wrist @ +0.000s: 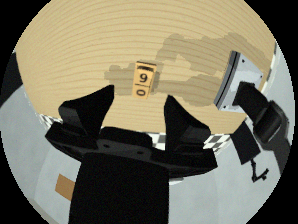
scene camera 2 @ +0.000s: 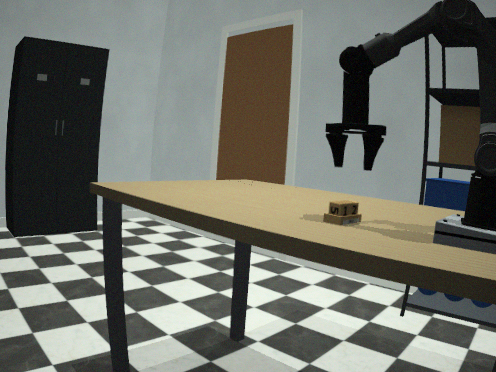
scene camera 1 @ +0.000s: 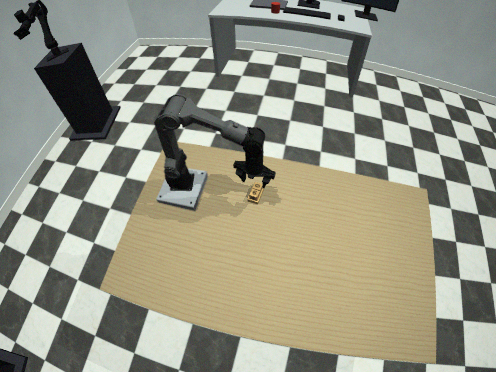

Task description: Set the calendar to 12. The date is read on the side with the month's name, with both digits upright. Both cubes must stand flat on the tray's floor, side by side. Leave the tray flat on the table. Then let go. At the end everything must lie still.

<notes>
In view: the gripper [scene camera 2: 352, 168].
The gripper also shows in the wrist view [wrist: 139, 95].
</notes>
